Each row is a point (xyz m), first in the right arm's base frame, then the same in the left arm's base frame.
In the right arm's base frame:
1: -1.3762 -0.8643 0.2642
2: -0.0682 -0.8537 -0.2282
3: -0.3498 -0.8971 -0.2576
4: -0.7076 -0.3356 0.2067
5: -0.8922 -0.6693 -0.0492
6: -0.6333 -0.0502 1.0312
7: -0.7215 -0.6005 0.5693
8: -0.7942 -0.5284 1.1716
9: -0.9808 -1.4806 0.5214
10: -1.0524 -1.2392 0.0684
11: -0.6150 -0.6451 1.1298
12: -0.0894 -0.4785 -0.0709
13: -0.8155 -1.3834 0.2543
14: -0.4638 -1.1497 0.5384
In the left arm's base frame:
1: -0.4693 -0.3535 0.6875
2: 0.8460 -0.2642 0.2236
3: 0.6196 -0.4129 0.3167
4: -0.0319 -0.0200 0.0339
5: -0.0040 -0.3951 0.2974
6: -0.3232 0.8058 0.0261
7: -0.0723 0.2385 0.3992
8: -0.3528 0.7607 0.5470
9: 0.0036 -0.1020 1.2491
10: 0.0047 -0.4803 0.8949
11: -0.1417 0.7697 0.6003
12: 0.6530 -0.0502 -0.0644
13: 0.2035 -0.2518 1.0352
14: 0.3480 0.1934 0.8354

